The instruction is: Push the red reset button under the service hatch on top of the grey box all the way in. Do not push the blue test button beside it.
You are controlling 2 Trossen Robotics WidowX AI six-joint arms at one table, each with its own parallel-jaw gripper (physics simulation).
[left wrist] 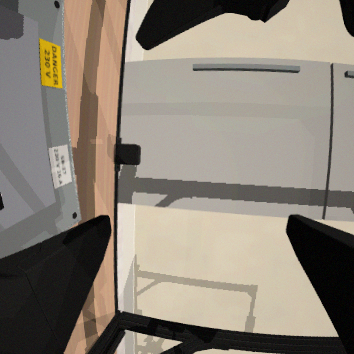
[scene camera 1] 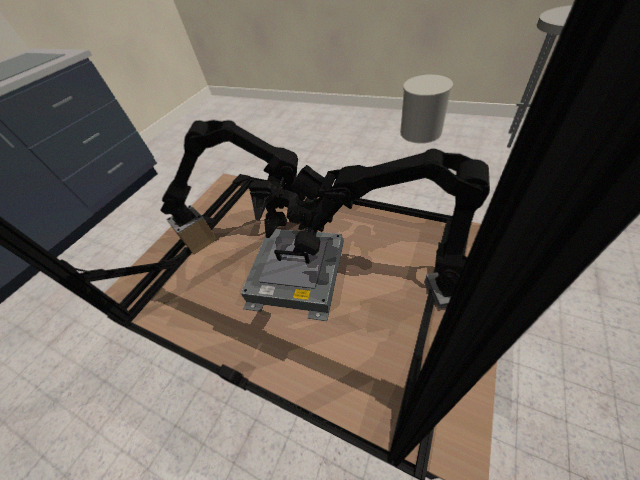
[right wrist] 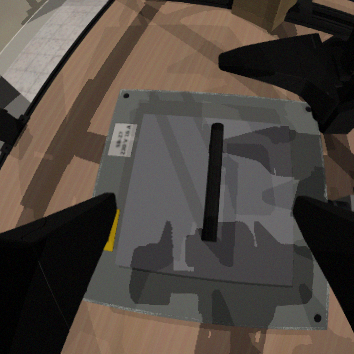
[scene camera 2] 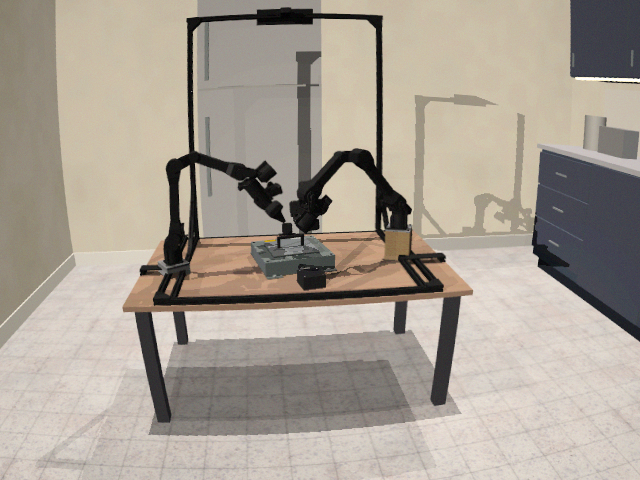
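Note:
A service hatch [scene camera 1: 284, 267] is part of the scene, visible from the left wrist as well, where the hatch [left wrist: 33, 186] appears, and from the right wrist, which also shows the hatch [right wrist: 207, 197]. The left gripper [scene camera 1: 262, 229] can be seen in the left wrist view too, with the gripper [left wrist: 199, 223] in frame there. As for the right gripper [scene camera 1: 297, 240], the right wrist view shows it [right wrist: 206, 203], and scene camera 2 shows it [scene camera 2: 280, 218].

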